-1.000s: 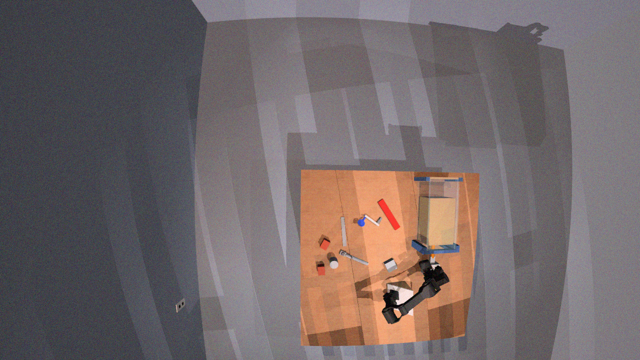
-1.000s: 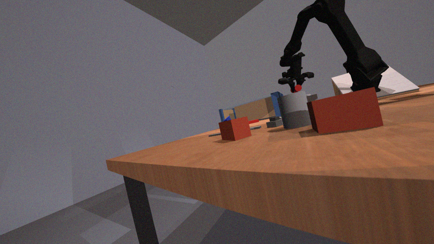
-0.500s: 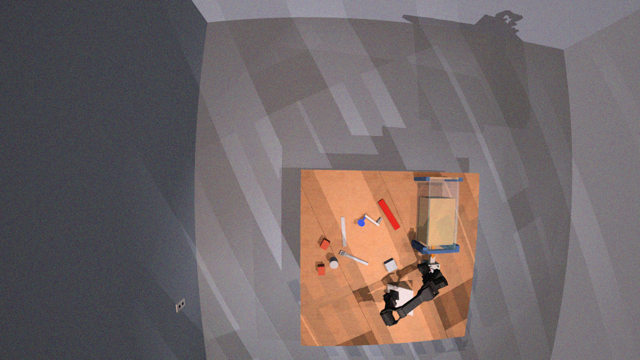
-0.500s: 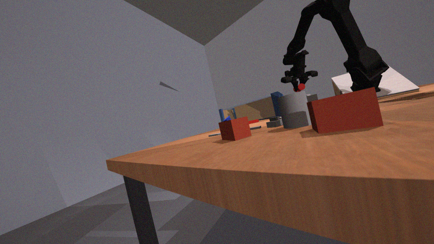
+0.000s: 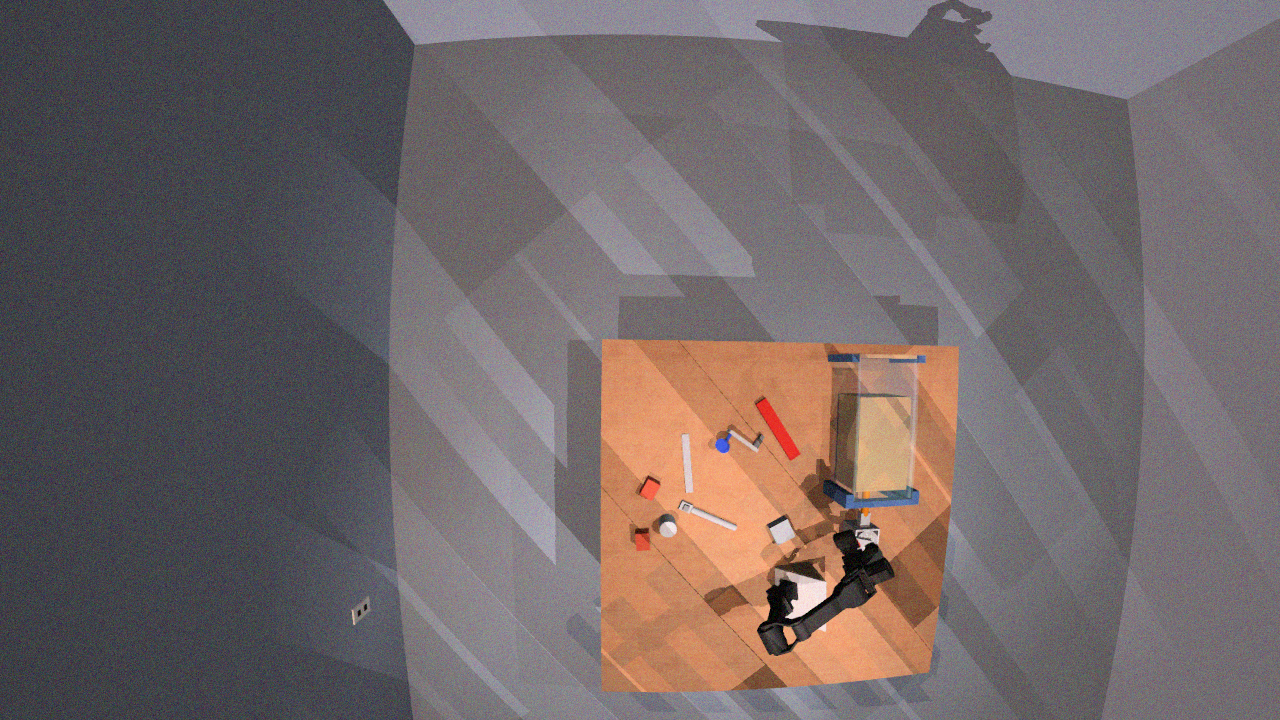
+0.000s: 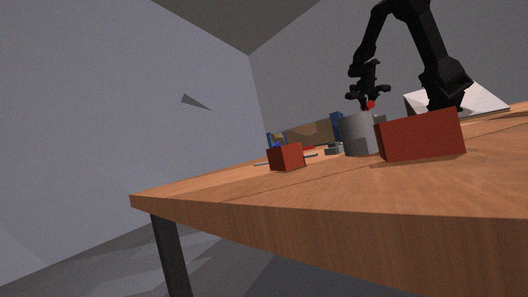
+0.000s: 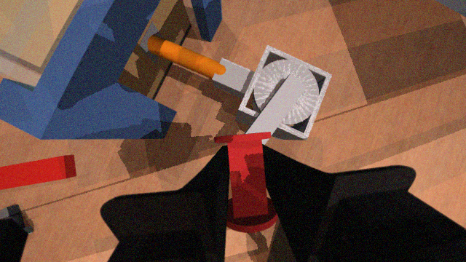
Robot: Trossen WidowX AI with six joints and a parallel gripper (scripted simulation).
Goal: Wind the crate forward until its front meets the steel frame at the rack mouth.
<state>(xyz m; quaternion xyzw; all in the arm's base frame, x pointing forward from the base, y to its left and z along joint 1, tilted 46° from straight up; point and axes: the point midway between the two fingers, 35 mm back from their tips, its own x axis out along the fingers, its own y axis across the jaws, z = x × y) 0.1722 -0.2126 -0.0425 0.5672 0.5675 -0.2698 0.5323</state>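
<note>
My gripper tip is now 20 mm past the red-knobbed crank, 20 mm to the left of it and 30 mm above it. From my gripper tip the other things lie so: grey winch (60 mm behind, 90 mm to the right, 100 mm below); then blue steel frame (120 mm ahead, 100 mm to the right, 30 mm below); then red grip (10 mm behind, 10 mm to the left).
</note>
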